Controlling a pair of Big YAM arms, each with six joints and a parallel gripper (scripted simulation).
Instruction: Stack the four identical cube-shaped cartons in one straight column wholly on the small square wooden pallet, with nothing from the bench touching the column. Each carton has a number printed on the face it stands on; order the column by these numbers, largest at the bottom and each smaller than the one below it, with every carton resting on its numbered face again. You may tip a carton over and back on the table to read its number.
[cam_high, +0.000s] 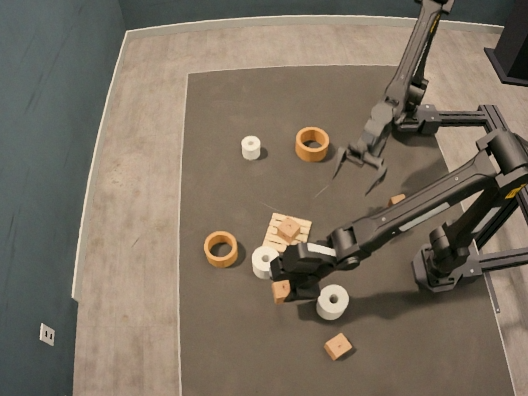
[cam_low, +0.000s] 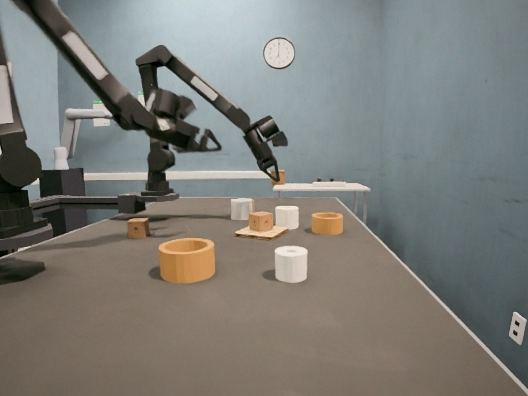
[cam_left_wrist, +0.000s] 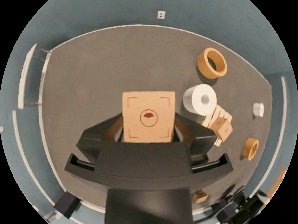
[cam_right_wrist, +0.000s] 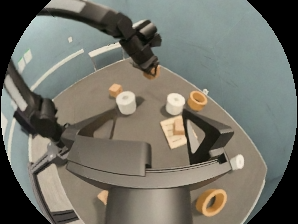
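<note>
My left hand is 10 mm past the carton, 230 mm to the left of it and 110 mm above it. Round my left hand: wooden pallet 10 mm behind, 230 mm to the right, 140 mm below.
</note>
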